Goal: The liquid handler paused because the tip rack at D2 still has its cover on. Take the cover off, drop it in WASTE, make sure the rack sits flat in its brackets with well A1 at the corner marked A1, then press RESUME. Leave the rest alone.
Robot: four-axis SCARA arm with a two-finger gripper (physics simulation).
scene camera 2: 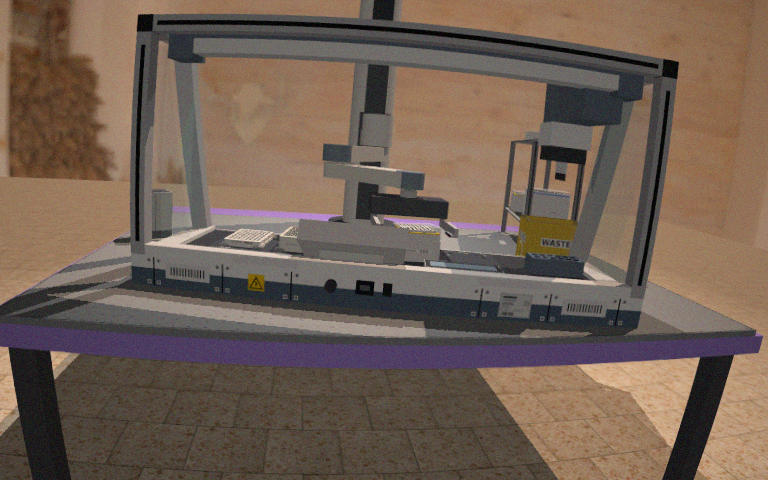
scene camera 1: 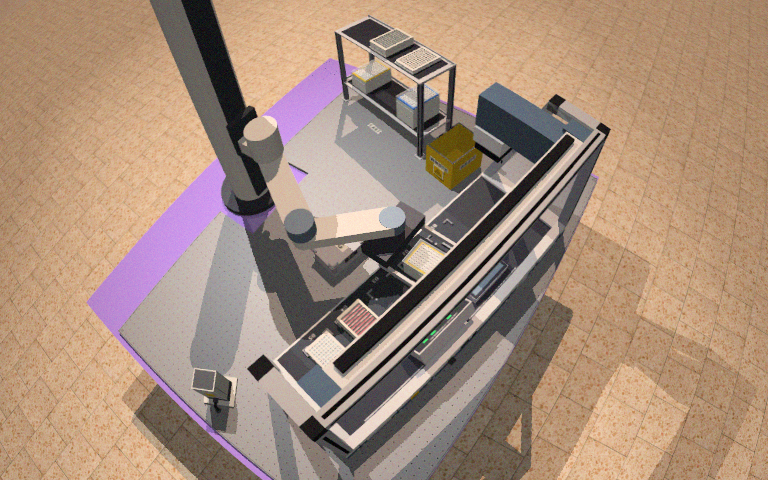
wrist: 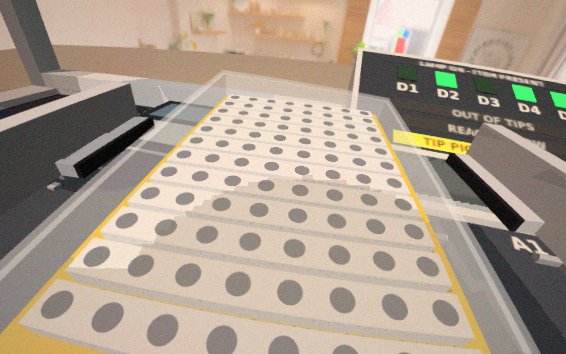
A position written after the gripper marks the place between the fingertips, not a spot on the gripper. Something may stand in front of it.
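Gripper (scene camera 1: 441, 269) visible together with a yellow WASTE bin (scene camera 1: 451, 157) and a gantry beam (scene camera 1: 428, 283). The wrist view gives the gripper (wrist: 301, 121) as well. The gripper holds nothing.
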